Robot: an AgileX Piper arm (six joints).
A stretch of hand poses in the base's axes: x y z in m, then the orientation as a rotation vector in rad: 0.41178 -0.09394 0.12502 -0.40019 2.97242 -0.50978; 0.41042 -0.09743 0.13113 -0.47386 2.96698 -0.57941; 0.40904 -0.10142 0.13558 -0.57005 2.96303 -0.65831; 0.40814 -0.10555 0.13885 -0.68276 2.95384 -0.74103; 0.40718 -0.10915 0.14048 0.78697 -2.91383 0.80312; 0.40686 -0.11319 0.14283 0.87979 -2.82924 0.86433; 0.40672 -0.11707 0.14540 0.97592 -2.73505 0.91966; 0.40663 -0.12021 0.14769 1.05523 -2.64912 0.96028; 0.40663 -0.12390 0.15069 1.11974 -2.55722 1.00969; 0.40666 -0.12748 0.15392 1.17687 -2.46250 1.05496; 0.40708 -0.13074 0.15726 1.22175 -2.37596 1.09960; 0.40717 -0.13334 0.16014 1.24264 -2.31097 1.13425
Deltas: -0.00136 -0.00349 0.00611 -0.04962 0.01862 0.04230; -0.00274 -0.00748 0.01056 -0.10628 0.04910 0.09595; -0.00364 -0.01161 0.01383 -0.16602 0.08490 0.15853; -0.00460 -0.01521 0.01546 -0.21802 0.12790 0.21903; -0.00492 -0.01925 0.01781 -0.27730 0.16797 0.28045; -0.00506 -0.02313 0.02038 -0.33659 0.21255 0.34701; -0.00515 -0.02627 0.02267 -0.38565 0.25405 0.40463; -0.00515 -0.02996 0.02567 -0.44309 0.29658 0.45459; -0.00512 -0.03354 0.02890 -0.50028 0.34138 0.50181; -0.00470 -0.03680 0.03224 -0.55568 0.37964 0.54143; -0.00461 -0.03940 0.03512 -0.59944 0.40986 0.56301
